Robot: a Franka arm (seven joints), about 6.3 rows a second.
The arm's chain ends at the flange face. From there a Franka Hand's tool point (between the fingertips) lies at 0.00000 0.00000 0.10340 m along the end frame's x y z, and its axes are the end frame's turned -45 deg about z.
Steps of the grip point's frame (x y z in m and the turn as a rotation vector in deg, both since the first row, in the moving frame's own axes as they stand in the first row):
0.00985 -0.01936 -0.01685 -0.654 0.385 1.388
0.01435 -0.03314 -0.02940 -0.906 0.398 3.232
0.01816 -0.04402 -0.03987 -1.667 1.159 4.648
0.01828 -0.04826 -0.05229 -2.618 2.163 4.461
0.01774 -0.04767 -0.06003 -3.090 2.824 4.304
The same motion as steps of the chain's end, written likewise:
-0.00805 -0.02101 -0.01684 -0.190 0.735 1.388
-0.01493 -0.03428 -0.02938 -0.359 0.922 3.232
-0.02186 -0.04476 -0.03981 -0.359 1.998 4.648
-0.02727 -0.04787 -0.05211 -0.322 3.381 4.461
-0.02868 -0.04687 -0.05975 -0.188 4.182 4.304

